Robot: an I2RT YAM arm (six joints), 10 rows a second.
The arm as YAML. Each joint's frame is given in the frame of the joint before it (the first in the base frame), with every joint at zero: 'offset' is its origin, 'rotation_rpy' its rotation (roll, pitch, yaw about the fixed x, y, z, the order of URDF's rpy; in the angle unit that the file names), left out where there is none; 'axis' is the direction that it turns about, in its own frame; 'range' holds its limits. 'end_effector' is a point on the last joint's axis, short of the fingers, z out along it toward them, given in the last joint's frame.
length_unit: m
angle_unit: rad
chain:
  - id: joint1
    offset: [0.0, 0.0, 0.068]
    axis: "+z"
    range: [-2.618, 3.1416]
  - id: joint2
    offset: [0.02, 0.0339, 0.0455]
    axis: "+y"
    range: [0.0, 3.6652]
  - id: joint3
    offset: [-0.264, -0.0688, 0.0]
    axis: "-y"
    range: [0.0, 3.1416]
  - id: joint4
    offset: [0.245, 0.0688, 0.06]
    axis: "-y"
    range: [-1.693, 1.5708]
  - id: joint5
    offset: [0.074, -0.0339, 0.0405]
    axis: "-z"
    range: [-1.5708, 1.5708]
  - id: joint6
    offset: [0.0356, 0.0, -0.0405]
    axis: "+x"
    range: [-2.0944, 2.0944]
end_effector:
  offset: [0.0, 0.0, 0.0]
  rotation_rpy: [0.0, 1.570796, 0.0]
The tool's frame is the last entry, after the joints.
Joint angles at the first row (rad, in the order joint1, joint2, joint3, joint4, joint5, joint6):
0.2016, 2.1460, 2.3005, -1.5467, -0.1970, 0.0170
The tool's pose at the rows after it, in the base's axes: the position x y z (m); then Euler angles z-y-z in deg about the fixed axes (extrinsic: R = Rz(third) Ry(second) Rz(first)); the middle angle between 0 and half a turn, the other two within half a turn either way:
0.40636 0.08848 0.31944 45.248 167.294 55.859
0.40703 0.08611 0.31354 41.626 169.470 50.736
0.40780 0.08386 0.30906 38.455 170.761 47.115
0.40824 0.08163 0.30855 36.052 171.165 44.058
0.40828 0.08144 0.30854 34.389 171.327 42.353
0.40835 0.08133 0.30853 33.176 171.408 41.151
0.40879 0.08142 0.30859 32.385 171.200 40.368
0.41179 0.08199 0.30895 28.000 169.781 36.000
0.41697 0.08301 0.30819 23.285 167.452 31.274
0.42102 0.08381 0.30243 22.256 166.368 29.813
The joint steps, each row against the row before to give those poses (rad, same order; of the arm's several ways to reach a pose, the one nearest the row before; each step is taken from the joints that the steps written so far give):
-0.0004, 0.0004, -0.0199, 0.0015, 0.0427, 0.0114
-0.0026, -0.0004, -0.0236, 0.0062, 0.0381, 0.0195
-0.0038, 0.0004, -0.0172, 0.0057, 0.0218, 0.0019
-0.0046, -0.0001, -0.0019, 0.0004, 0.0103, 0.0061
0.0000, 0.0001, 0.0000, -0.0001, 0.0053, 0.0004
0.0000, 0.0000, 0.0000, 0.0004, 0.0035, -0.0004
0.0000, -0.0001, 0.0000, 0.0043, 0.0000, 0.0000
0.0000, 0.0001, -0.0003, 0.0281, 0.0000, 0.0007
0.0000, 0.0000, -0.0069, 0.0508, -0.0004, 0.0020
0.0000, 0.0000, -0.0259, 0.0457, -0.0008, 0.0083

